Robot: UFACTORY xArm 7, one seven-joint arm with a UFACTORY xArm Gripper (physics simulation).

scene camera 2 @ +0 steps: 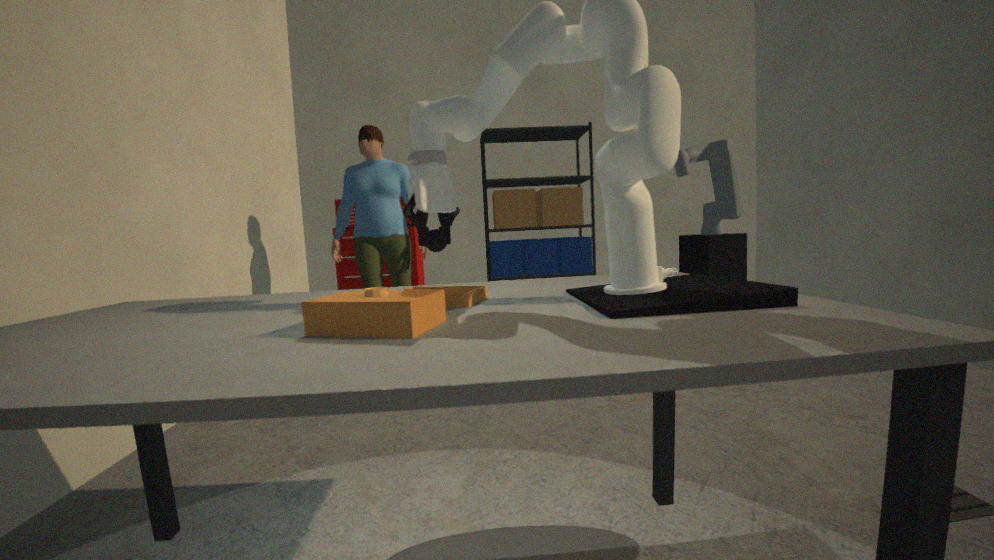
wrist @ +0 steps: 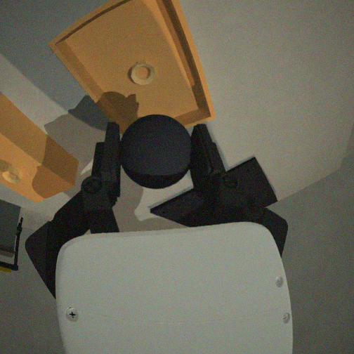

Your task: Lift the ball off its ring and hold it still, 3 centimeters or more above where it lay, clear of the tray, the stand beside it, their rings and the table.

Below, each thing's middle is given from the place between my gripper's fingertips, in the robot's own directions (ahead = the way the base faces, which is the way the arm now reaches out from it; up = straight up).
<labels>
Right now my hand is 10 mm below the dark ball [wrist: 155, 151]. Also, from my hand: orange stand [scene camera 2: 375, 312] 120 mm ahead, 230 mm to the left, 90 mm below; then orange tray [scene camera 2: 455, 296] 10 mm to the left, 110 mm below.
</labels>
